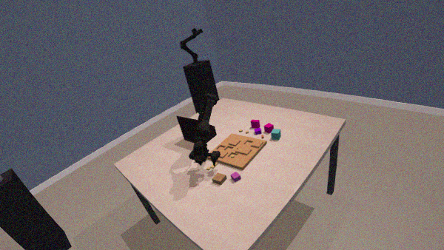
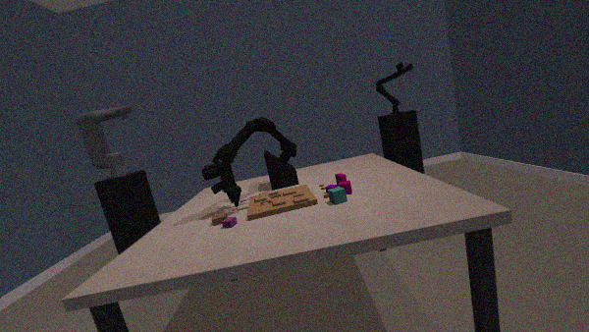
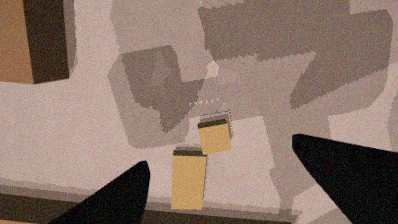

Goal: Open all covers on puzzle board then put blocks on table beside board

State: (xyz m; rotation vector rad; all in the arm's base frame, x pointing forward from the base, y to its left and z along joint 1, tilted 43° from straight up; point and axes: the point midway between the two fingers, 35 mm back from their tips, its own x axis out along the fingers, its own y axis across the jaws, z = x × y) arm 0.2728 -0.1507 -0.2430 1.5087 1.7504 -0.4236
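Right now my gripper tip is 130 mm past the tiny grey block, 20 mm to the right of it and 20 mm above it. Also, from my gripper tip: small orange block 420 mm to the left, 140 mm ahead, 20 mm below; brown block 130 mm ahead, 50 mm to the right, 10 mm below; teal block 450 mm to the left, 240 mm ahead.
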